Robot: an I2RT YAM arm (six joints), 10 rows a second.
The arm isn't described. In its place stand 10 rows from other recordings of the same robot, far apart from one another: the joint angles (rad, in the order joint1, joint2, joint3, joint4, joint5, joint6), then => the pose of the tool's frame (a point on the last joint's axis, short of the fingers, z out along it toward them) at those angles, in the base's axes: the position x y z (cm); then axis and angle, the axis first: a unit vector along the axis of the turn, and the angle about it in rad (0 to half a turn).
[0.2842 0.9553 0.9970 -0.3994 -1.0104 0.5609] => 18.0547 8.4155 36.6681 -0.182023 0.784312 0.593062 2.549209
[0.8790 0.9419 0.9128 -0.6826 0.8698 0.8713] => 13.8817 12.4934 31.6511 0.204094 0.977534 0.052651 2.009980
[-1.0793 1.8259 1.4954 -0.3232 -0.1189 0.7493] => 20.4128 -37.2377 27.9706 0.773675 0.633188 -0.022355 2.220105
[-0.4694 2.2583 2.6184 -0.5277 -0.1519 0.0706] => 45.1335 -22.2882 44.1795 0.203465 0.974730 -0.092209 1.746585
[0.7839 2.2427 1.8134 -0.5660 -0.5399 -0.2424] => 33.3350 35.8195 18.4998 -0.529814 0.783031 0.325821 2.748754
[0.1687 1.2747 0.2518 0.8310 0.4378 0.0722] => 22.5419 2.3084 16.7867 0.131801 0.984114 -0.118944 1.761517
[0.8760 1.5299 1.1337 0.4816 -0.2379 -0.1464] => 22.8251 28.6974 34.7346 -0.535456 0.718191 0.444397 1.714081
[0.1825 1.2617 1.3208 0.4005 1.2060 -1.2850] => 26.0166 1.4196 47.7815 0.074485 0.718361 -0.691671 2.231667
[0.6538 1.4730 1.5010 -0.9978 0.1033 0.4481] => 23.9821 17.9131 35.2837 -0.086123 0.989350 0.117344 2.578844
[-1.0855 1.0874 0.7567 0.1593 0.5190 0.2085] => 10.1874 -23.1030 30.6555 0.658449 0.559043 -0.503901 2.139852
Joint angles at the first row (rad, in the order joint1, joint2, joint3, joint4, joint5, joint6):
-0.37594 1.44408 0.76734 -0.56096 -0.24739 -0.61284
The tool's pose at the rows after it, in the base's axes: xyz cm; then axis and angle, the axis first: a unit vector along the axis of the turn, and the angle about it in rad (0 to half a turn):
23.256 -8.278 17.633 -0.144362 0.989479 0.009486 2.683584
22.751 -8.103 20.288 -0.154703 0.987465 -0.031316 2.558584
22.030 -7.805 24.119 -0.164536 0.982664 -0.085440 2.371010
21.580 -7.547 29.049 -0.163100 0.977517 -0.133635 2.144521
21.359 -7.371 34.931 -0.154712 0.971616 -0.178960 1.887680
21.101 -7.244 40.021 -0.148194 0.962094 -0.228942 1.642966
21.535 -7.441 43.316 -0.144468 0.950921 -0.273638 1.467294
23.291 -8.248 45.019 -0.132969 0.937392 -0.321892 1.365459
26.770 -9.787 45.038 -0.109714 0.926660 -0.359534 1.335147
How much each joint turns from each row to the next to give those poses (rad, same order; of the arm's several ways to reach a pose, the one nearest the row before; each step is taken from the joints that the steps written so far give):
-0.00001 -0.05682 -0.01296 0.01870 0.00954 -0.00497
-0.00001 -0.11295 -0.00193 0.03700 0.00648 -0.00420
0.00002 -0.13887 0.01182 0.06561 -0.00342 0.00841
-0.00001 -0.10337 0.05990 0.08583 -0.02176 0.04920
0.00000 -0.04765 0.10456 0.12512 -0.02403 0.08355
0.00000 -0.00728 0.08810 0.17242 -0.00687 0.08202
-0.00002 0.03778 0.06485 0.16785 0.00685 0.05608
0.00001 0.08696 0.05761 0.15106 0.03091 0.02212
0.00003 0.14229 0.06369 0.12512 0.04466 0.00000

